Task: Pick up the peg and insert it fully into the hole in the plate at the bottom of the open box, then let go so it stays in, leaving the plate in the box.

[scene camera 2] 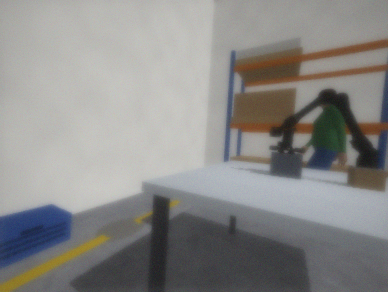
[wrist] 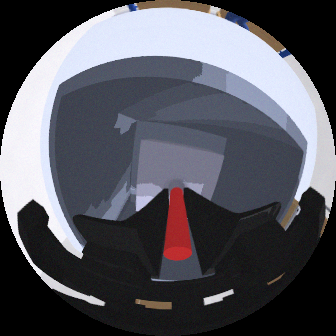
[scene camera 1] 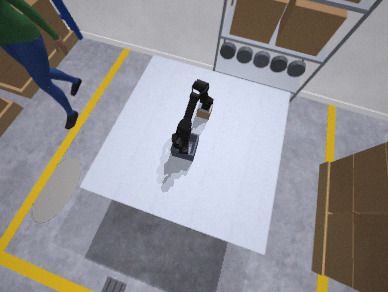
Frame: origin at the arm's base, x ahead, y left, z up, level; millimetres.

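Seen in the pictures: gripper, fingertip midpoint: (wrist: 175,192) (scene camera 1: 184,145); arm's base, origin of the base link: (scene camera 2: 366,167) (scene camera 1: 206,106).
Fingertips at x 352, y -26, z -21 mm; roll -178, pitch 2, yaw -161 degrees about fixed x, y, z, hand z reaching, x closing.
Observation:
Pixels of each thing's middle, then the offset from my fingertips to it. Level surfaces: height alone.
- red peg, body centre: (wrist: 176,212) 3 mm back, 6 mm left, 22 mm up
- grey open box, body centre: (wrist: 176,191) (scene camera 2: 284,164) (scene camera 1: 185,145) 3 mm back, 4 mm left, 9 mm down
- pale mauve plate, body centre: (wrist: 175,178) 3 mm back, 4 mm left, 44 mm down
- white table, its level: 78 mm down
The red peg (wrist: 177,225) is held between the two black fingertips of my gripper (wrist: 175,192) (scene camera 2: 286,151), which is shut on it. The grey open box (wrist: 150,66) (scene camera 1: 182,156) (scene camera 2: 286,166) stands on the table, and my gripper is over its opening. The pale mauve plate (wrist: 180,159) lies at the bottom of the box. The far end of the peg overlaps the plate's hole in the wrist view; a small dark part of the hole's edge shows behind the peg tip. Whether the tip is in the hole or above it, I cannot tell. The peg does not show clearly in the scene views.
The white table (scene camera 1: 125,150) (scene camera 2: 210,182) carries the box and the arm. A brown block (scene camera 1: 203,114) (scene camera 2: 366,179) is at the arm's base. The box walls rise around the plate. A person in green (scene camera 1: 17,25) (scene camera 2: 327,131) is beyond the table.

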